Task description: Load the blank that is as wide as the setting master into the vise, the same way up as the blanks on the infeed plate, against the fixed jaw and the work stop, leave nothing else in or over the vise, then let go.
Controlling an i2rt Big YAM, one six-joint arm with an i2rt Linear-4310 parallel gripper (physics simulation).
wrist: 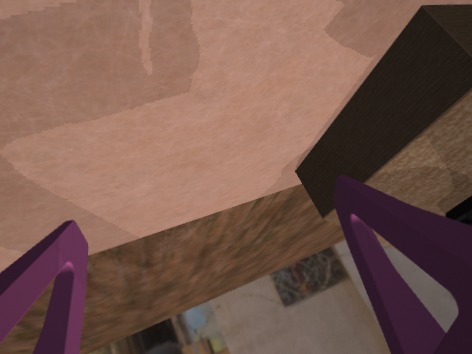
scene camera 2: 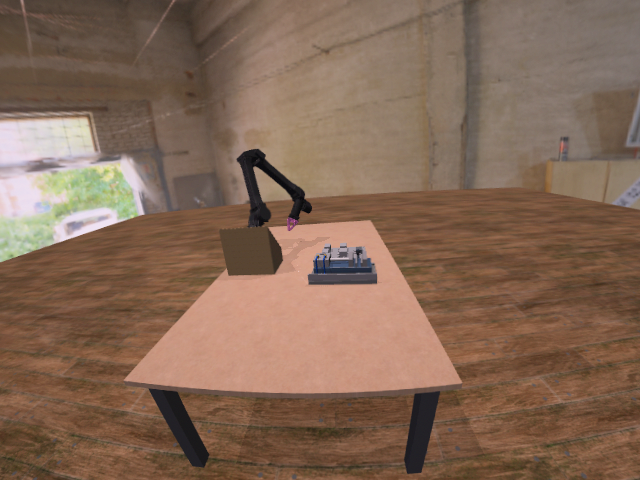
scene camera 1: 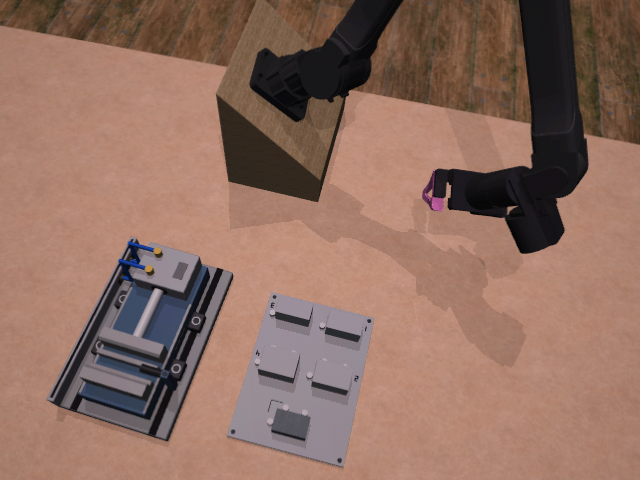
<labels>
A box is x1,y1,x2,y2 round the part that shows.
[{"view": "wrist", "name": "my gripper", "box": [0,175,471,353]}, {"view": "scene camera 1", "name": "my gripper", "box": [422,169,507,217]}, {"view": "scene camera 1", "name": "darker block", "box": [271,408,310,440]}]
</labels>
